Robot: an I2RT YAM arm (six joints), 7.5 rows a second.
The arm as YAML. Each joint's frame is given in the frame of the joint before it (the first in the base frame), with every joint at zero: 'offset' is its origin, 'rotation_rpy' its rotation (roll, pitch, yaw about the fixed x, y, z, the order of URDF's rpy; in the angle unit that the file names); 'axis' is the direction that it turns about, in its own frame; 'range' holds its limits. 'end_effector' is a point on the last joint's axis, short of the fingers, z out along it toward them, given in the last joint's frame.
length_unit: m
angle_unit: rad
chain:
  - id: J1
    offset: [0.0, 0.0, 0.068]
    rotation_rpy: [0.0, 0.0, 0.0]
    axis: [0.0, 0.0, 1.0]
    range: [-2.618, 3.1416]
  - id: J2
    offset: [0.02, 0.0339, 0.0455]
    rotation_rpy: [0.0, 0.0, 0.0]
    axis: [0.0, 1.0, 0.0]
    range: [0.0, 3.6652]
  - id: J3
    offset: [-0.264, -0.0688, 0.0]
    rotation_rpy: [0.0, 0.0, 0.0]
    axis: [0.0, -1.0, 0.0]
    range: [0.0, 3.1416]
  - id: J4
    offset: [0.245, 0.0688, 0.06]
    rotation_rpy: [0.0, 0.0, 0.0]
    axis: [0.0, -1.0, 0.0]
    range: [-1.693, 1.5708]
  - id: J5
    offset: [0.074, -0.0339, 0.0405]
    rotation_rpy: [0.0, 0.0, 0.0]
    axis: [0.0, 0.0, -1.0]
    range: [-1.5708, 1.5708]
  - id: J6
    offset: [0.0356, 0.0, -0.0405]
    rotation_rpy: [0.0, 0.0, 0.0]
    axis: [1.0, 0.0, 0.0]
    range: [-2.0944, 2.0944]
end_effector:
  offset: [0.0, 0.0, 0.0]
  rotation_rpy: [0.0, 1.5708, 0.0]
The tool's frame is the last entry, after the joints.
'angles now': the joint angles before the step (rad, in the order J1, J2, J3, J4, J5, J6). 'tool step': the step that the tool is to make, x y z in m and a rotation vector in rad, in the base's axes. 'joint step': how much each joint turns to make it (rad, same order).
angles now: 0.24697, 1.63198, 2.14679, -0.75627, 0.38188, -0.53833
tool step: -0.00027, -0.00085, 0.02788, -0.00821, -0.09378, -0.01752
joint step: 0.00000, 0.06758, 0.17689, -0.00918, 0.02307, -0.02921
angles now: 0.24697, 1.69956, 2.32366, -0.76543, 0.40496, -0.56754
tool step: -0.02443, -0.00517, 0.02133, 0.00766, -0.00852, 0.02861
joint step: 0.00001, 0.00943, 0.14744, -0.12844, -0.02906, 0.00152
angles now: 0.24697, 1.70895, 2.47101, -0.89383, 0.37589, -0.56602
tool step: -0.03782, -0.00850, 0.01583, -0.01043, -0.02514, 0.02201
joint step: 0.00150, -0.07968, 0.00488, -0.05561, -0.01846, -0.01989
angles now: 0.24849, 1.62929, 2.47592, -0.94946, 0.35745, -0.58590
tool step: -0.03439, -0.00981, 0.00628, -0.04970, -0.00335, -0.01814
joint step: -0.00153, -0.09659, -0.05203, -0.03532, 0.02134, -0.05052
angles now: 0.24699, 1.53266, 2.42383, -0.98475, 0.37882, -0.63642
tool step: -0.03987, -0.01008, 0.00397, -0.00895, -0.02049, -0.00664
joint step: 0.00153, -0.11801, -0.07363, -0.02147, 0.00927, -0.01400
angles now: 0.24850, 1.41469, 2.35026, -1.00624, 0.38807, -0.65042
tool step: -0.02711, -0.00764, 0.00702, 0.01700, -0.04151, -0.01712
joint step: -0.00153, -0.05551, 0.00284, -0.01689, 0.01526, 0.00766
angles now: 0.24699, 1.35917, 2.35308, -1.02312, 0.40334, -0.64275
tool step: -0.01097, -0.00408, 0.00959, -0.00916, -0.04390, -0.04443
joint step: 0.00153, 0.00600, 0.05828, -0.00313, 0.04605, -0.02134
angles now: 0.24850, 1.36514, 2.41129, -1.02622, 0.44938, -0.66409
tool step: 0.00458, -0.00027, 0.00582, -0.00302, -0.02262, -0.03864
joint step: -0.00147, 0.03690, 0.05541, 0.00759, 0.03687, -0.01086
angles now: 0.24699, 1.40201, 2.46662, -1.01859, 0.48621, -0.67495
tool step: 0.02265, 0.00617, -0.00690, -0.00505, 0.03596, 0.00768
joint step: 0.00148, 0.03523, -0.02297, 0.01996, -0.00609, 0.00462
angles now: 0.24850, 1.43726, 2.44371, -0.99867, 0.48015, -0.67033
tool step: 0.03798, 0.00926, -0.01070, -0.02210, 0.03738, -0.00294
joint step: -0.00151, 0.06425, -0.03070, 0.05968, 0.00155, -0.01381
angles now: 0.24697, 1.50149, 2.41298, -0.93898, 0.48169, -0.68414
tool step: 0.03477, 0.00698, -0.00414, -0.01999, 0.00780, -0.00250
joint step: -0.00766, 0.09972, 0.05952, 0.03700, -0.00464, -0.01991
